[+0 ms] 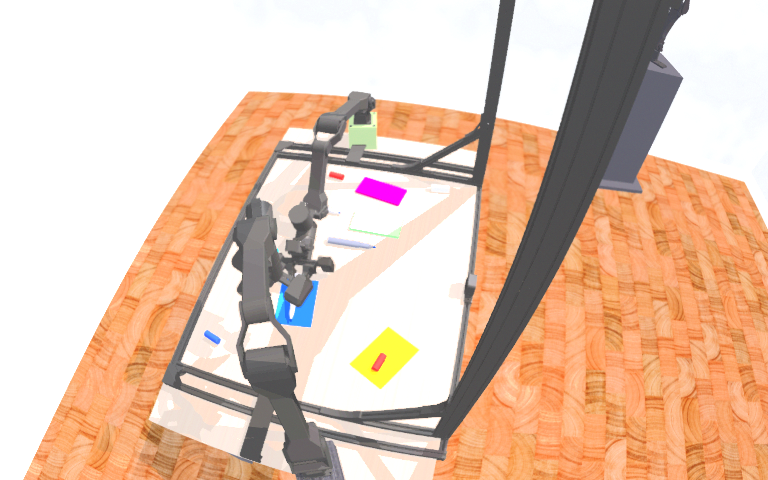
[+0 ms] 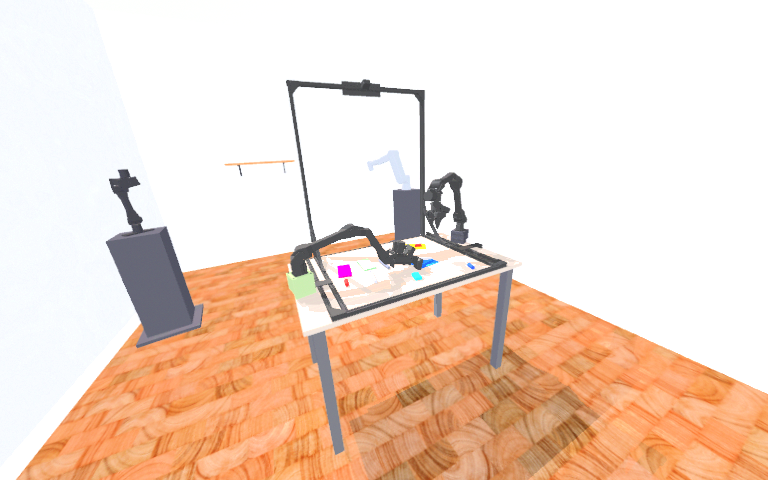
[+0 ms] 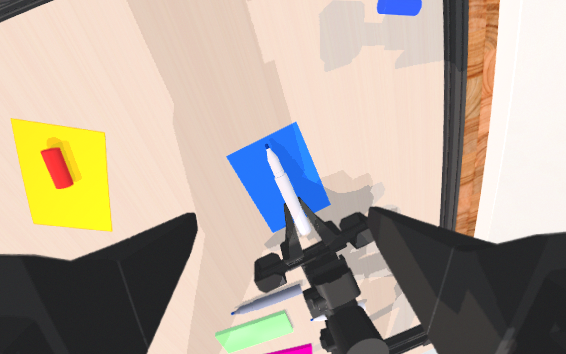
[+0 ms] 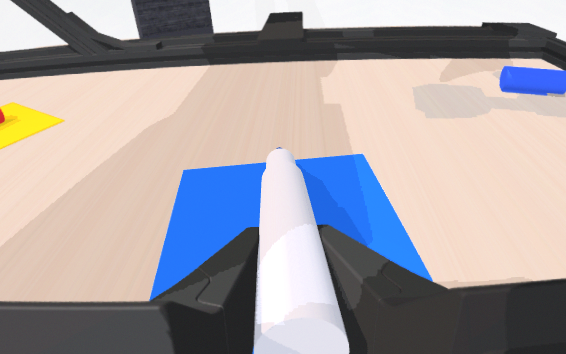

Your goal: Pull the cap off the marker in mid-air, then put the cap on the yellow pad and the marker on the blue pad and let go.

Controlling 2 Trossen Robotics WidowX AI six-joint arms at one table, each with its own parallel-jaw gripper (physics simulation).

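Places are measured from the left arm's base along level axes (x ahead, y left, z up), in metres.
Where they show: left gripper, fingertip midpoint: [image 1: 276,289] [image 2: 434,228] [image 3: 283,218]; right gripper, fingertip midpoint: [image 3: 291,200] [image 4: 287,239]; left arm's base at its link origin: [image 1: 315,463] [image 2: 459,229]; right arm's base at its link origin: [image 1: 362,119] [image 2: 299,273].
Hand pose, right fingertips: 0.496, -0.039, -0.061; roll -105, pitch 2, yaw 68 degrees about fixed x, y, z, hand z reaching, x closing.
Observation:
Each offset is from my right fingertips to the top centre of the thing, as dx, dy, dz. "spot": to the spot under its first point.
The red cap @(-0.248, -0.169, -0.008) [image 1: 378,362] [image 3: 57,168] lies on the yellow pad @(-0.234, -0.186, -0.026) [image 1: 396,348] [image 3: 90,210] [image 4: 35,120]. My right gripper [image 3: 291,200] [image 4: 287,239] is shut on the white marker @(-0.018, +0.007, +0.025) [image 3: 287,190] [image 4: 287,200], around the rear part of its body. The marker is uncapped, and its blue tip points away from the fingers. It is over the blue pad @(spot: -0.067, -0.012, -0.026) [image 1: 305,316] [image 3: 250,165] [image 4: 220,200]; the gap beneath it is hard to judge. My left gripper [image 2: 436,223] is open and empty, above the right gripper and the blue pad.
A blue cap @(-0.086, +0.263, -0.006) [image 1: 211,337] [image 3: 400,7] [image 4: 532,80] lies near the table's edge. A grey-blue marker @(+0.136, -0.186, -0.008) [image 1: 350,242] [image 3: 267,299], a green pad @(+0.193, -0.276, -0.019) [image 3: 255,331], a magenta pad @(+0.327, -0.325, -0.019) [image 1: 380,191] and another red cap @(+0.431, -0.198, -0.006) [image 1: 336,176] lie toward the right arm's base. A dark frame rings the table.

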